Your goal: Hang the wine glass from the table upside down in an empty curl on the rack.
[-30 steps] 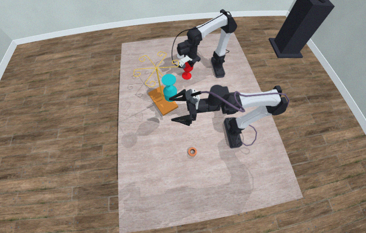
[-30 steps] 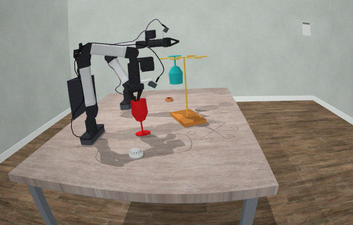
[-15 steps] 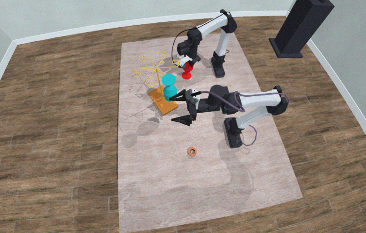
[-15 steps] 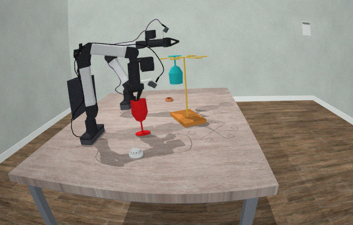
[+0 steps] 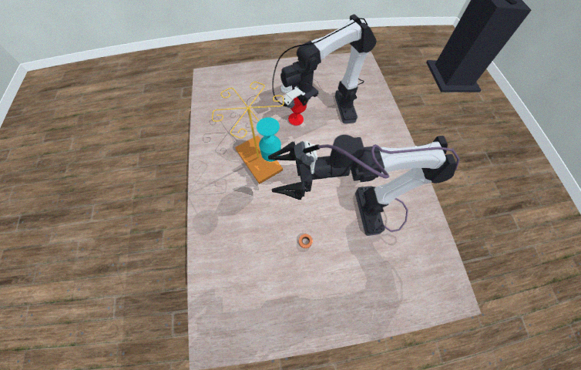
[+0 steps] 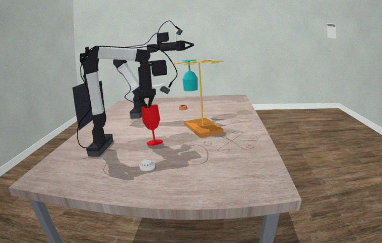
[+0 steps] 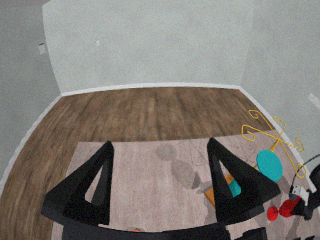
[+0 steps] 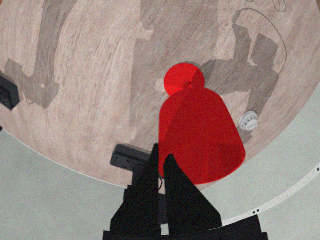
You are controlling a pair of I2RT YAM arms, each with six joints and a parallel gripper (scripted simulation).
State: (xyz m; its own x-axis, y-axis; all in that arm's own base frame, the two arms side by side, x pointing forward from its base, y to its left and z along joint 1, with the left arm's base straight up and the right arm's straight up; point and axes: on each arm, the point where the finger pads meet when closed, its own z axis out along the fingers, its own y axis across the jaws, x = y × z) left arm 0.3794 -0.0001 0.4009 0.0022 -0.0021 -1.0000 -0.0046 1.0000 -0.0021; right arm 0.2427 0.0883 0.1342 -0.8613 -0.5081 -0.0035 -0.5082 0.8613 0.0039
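Observation:
The red wine glass is 30 mm ahead of my right hand, 30 mm to the right of it and 80 mm below it. The rest, counted from my right hand: teal glass (160 mm ahead, 270 mm to the left, 120 mm above); then yellow wire rack (220 mm ahead, 180 mm to the left, 20 mm above); then white dial (60 mm ahead, 260 mm to the right, 150 mm below).
The red wine glass lies 530 mm to the right of my left hand, 360 mm below it and 120 mm behind it. From my left hand the other things lie so: teal glass (220 mm to the right, 150 mm below, 10 mm ahead); yellow wire rack (310 mm to the right, 260 mm below, 80 mm ahead); white dial (750 mm to the right, 420 mm below, 80 mm behind).

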